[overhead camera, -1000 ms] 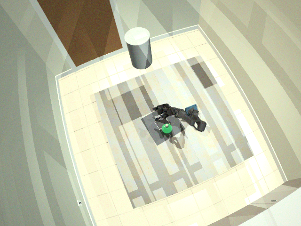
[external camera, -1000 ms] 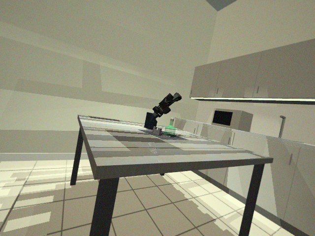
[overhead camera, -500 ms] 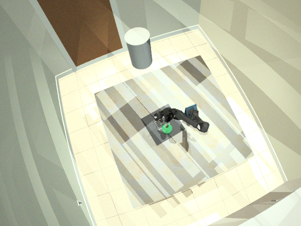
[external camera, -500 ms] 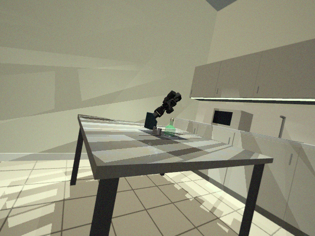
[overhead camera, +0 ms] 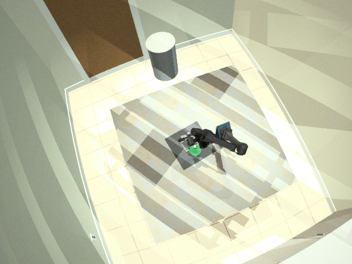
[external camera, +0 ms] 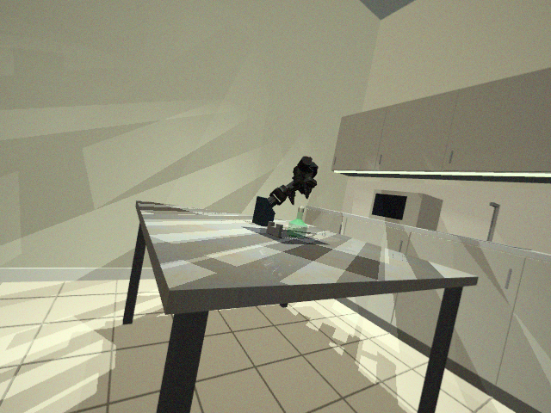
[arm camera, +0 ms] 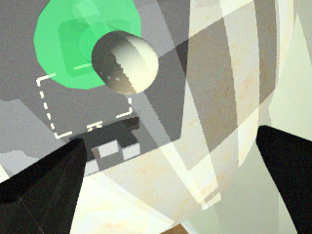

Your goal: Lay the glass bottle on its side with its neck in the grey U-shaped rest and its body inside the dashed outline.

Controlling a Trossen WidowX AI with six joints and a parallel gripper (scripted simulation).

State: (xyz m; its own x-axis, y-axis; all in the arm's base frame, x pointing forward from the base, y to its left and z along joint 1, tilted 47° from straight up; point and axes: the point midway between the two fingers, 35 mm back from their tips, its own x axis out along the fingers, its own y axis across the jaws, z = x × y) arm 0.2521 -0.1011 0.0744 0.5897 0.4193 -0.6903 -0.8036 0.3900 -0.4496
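Now: the green glass bottle 1 cm behind my gripper tip, 3 cm to the left of it and 9 cm below it. Round my gripper tip: dark grey mat 1 cm behind, 5 cm to the right, 18 cm below.
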